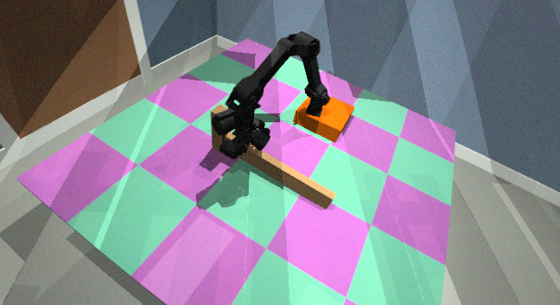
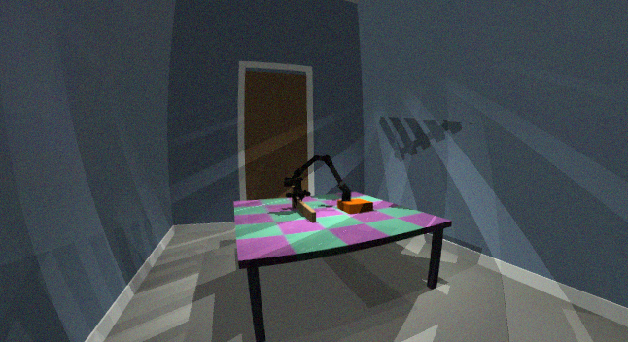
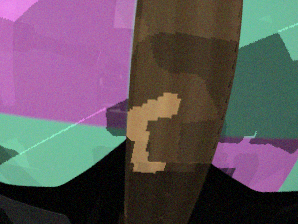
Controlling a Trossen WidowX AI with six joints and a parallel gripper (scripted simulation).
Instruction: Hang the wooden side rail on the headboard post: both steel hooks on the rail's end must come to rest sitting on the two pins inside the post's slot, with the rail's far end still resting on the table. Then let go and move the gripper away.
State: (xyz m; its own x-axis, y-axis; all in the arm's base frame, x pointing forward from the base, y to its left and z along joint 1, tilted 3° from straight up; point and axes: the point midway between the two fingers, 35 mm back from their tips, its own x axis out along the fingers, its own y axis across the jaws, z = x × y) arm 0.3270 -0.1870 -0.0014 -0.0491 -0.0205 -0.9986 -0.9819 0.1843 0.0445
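The wooden headboard post lies 20 mm behind my gripper tip, 90 mm to the right of it and 50 mm above it.
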